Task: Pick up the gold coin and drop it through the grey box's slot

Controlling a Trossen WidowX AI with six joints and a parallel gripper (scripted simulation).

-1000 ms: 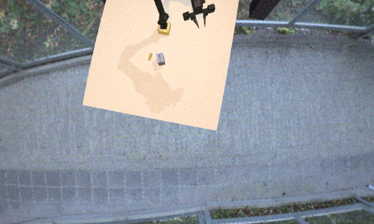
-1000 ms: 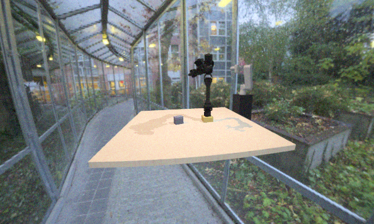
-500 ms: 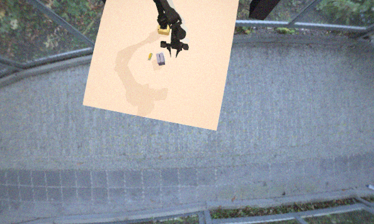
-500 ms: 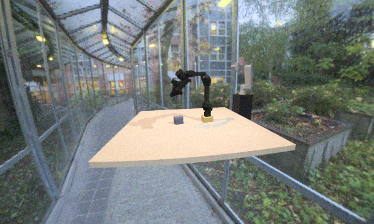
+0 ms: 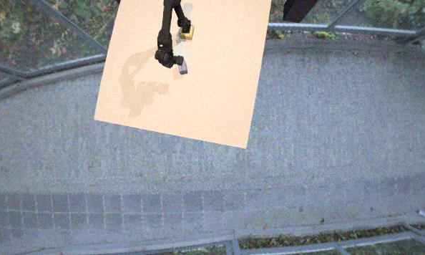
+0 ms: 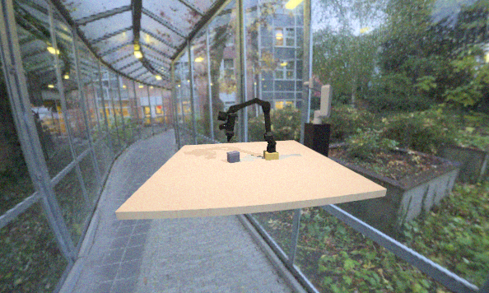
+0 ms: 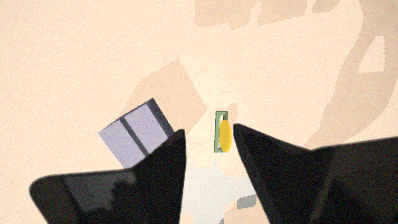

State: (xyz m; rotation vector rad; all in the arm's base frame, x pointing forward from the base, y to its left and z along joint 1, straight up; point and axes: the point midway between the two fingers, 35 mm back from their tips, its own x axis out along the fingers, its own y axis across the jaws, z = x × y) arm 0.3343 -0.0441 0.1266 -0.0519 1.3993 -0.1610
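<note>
Right now my gripper tip is 6 cm past the gold coin, 4 cm to the left of it and 13 cm above it.
</note>
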